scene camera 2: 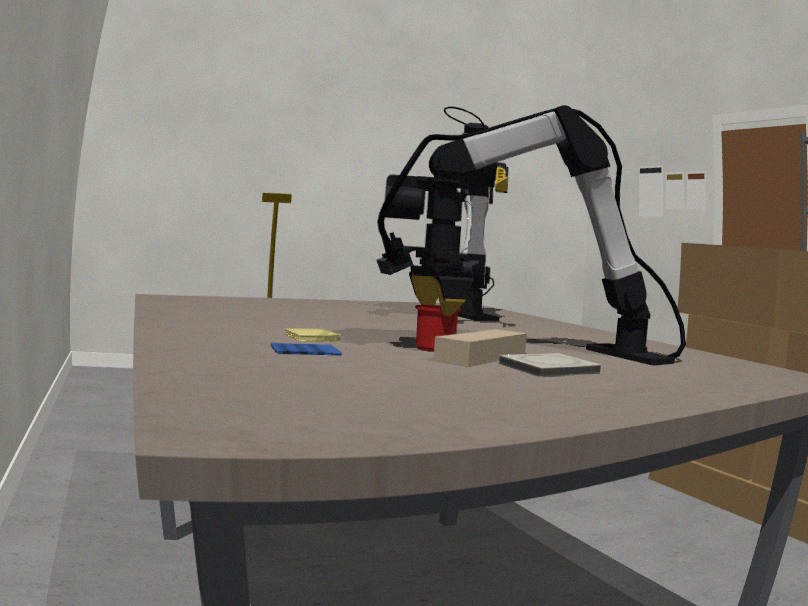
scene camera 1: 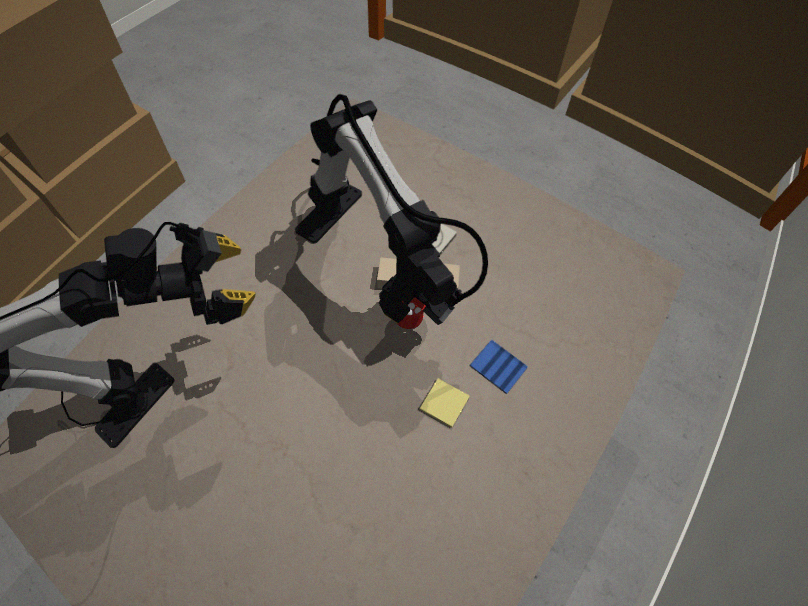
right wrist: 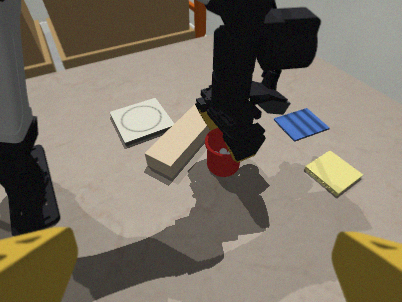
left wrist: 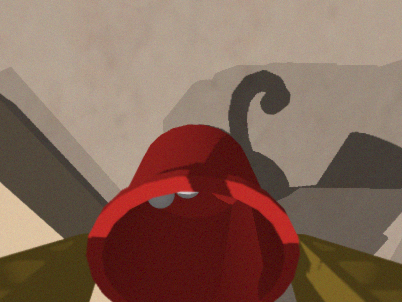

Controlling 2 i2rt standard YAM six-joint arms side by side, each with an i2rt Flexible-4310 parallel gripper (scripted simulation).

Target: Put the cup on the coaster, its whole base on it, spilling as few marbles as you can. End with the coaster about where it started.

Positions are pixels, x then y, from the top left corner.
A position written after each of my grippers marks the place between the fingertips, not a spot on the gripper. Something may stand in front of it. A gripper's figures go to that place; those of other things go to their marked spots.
Labels:
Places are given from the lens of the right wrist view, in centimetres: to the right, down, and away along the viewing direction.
my left gripper [right wrist: 225, 144]: 4, -1, 46
my right gripper [right wrist: 204, 241]: 0, 3, 9

